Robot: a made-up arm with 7 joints. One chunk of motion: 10 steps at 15 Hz.
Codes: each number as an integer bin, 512 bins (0 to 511) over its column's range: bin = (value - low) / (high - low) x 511, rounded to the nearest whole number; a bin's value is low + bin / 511 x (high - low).
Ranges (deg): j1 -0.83..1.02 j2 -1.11..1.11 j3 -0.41..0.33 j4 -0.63..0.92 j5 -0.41..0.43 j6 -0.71..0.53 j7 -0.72..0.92
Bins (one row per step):
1: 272 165 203 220 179 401 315
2: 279 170 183 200 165 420 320
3: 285 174 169 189 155 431 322
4: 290 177 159 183 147 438 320
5: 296 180 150 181 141 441 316
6: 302 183 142 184 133 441 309
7: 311 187 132 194 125 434 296
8: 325 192 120 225 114 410 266
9: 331 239 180 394 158 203 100
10: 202 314 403 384 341 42 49
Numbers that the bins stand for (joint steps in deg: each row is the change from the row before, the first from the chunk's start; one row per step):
1: 0.155 -0.393 -0.116 0.037 -0.116 0.263 0.291
2: 0.180 -0.371 -0.145 -0.023 -0.139 0.309 0.307
3: 0.202 -0.354 -0.165 -0.057 -0.155 0.336 0.313
4: 0.220 -0.341 -0.180 -0.075 -0.168 0.353 0.307
5: 0.242 -0.328 -0.193 -0.081 -0.178 0.360 0.294
6: 0.263 -0.315 -0.204 -0.072 -0.191 0.360 0.272
7: 0.296 -0.298 -0.219 -0.042 -0.205 0.343 0.230
8: 0.347 -0.276 -0.236 0.052 -0.223 0.285 0.134
9: 0.368 -0.072 -0.149 0.565 -0.150 -0.217 -0.399
10: -0.099 0.254 0.174 0.535 0.151 -0.608 -0.563

